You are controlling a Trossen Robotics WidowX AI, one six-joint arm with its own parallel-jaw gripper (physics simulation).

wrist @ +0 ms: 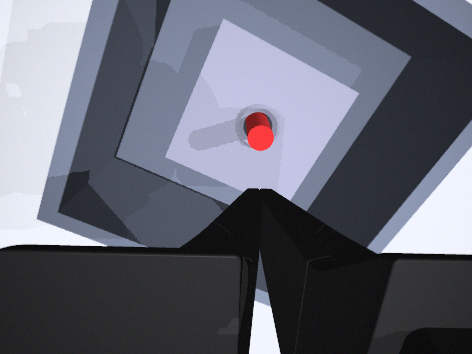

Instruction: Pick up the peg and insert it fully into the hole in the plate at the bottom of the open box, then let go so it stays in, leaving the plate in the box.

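Frame: origin at the arm's base, x right, y ahead, z up, level; millimetres.
Seen in the pictures: gripper, fingertip midpoint: (258, 201).
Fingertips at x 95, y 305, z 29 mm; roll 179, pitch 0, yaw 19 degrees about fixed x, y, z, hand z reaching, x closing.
Observation:
Pixels of each thing's top centre, then the offset from my fingertips to it. "spot": a spot on its surface instead. Level surfaces: height alone.
- red peg, top centre: (260, 138) dy +5, dx +4, dz -63 mm
- pale lavender plate, top centre: (258, 127) dy +4, dx +5, dz -90 mm
- open grey-blue box, surface spot: (65, 135) spot: dy -26, dx -90, dz -53 mm
- white surface, surface height: dz -151 mm
The red peg (260, 136) stands in the round hole at the middle of the pale lavender plate (220, 65). Its top end sticks up above the plate and it looks close to upright; how deep it sits cannot be seen. The plate lies on the floor of the open grey-blue box (65, 135). My gripper (258, 201) is shut and empty, its fingertips together above the box. In the view the tips are just below the peg and apart from it, over the plate's lower edge.
The box's dark inner walls rise around the plate on all sides, and its rim shows at the left and right. A white surface (435, 215) lies outside the box. Shadows fall across the plate and the box floor.

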